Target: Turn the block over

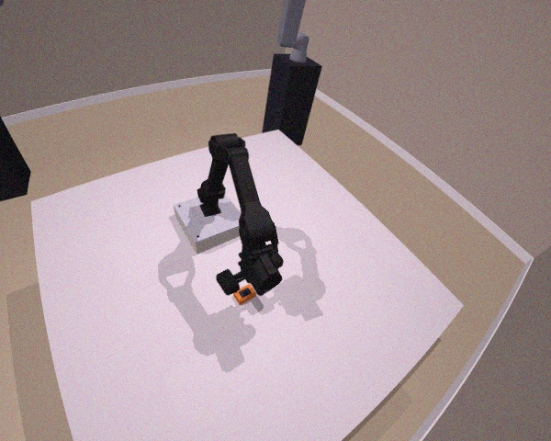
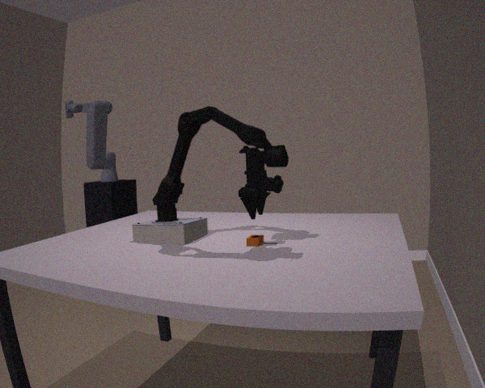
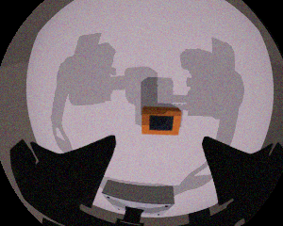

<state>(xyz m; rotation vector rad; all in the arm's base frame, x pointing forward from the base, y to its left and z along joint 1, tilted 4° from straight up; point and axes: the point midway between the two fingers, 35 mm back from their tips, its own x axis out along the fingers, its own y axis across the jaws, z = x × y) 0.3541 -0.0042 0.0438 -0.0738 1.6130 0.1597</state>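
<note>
My gripper tip is now 7 cm above the orange block, 1 cm to the left of it and 1 cm past it.
</note>
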